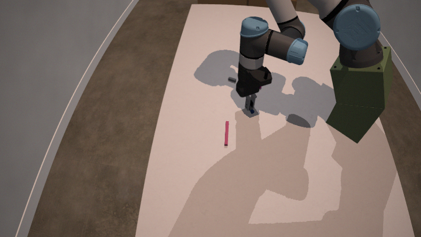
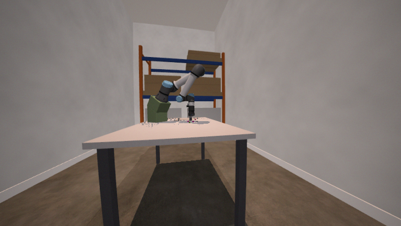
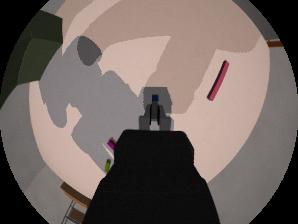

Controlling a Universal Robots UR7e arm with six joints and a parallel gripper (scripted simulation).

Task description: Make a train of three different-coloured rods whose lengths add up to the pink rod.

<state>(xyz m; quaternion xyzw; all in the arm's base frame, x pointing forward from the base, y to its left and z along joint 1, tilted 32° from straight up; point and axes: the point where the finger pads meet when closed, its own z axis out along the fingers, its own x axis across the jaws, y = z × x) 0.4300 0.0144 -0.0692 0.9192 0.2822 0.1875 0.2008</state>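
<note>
Right now the blue rod is 1 cm behind my hand, 2 cm to the left of it and 1 cm below it. Also, from my hand: lime rod 2 cm behind, 19 cm to the right, 1 cm below; then pink rod 7 cm ahead, 12 cm to the left, 1 cm below; then magenta rod 3 cm behind, 11 cm to the right, 1 cm below.
</note>
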